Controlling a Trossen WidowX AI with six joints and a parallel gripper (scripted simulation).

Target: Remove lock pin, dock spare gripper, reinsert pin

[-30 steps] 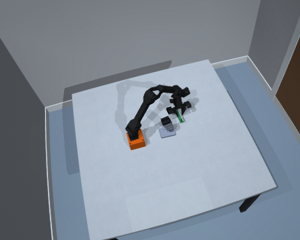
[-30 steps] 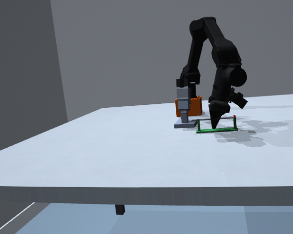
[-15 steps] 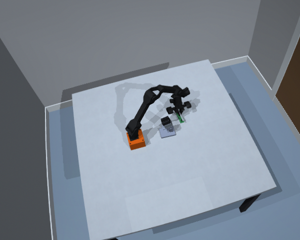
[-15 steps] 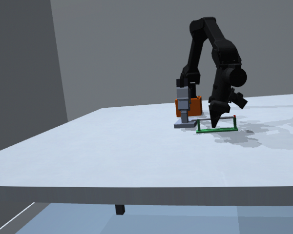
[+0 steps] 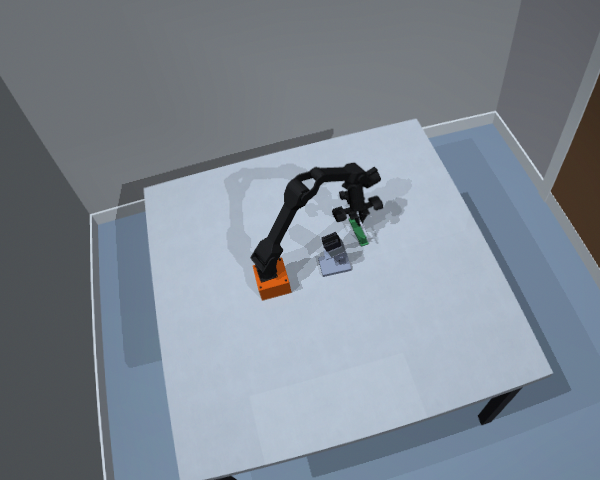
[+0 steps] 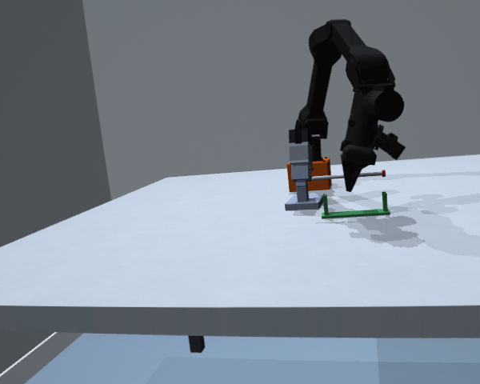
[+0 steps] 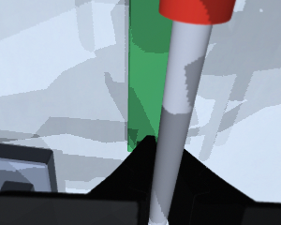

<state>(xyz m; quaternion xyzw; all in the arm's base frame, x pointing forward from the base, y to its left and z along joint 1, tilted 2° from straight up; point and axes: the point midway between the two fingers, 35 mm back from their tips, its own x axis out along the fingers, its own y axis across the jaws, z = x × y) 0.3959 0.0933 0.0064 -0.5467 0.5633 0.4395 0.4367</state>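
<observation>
Right now my gripper tip is 3 cm above the green rack and 1 cm to the right of it. The rest, counted from my gripper tip: grey mount: 13 cm behind, 10 cm to the right; dark spare gripper: 14 cm behind, 10 cm to the right, 7 cm above.
</observation>
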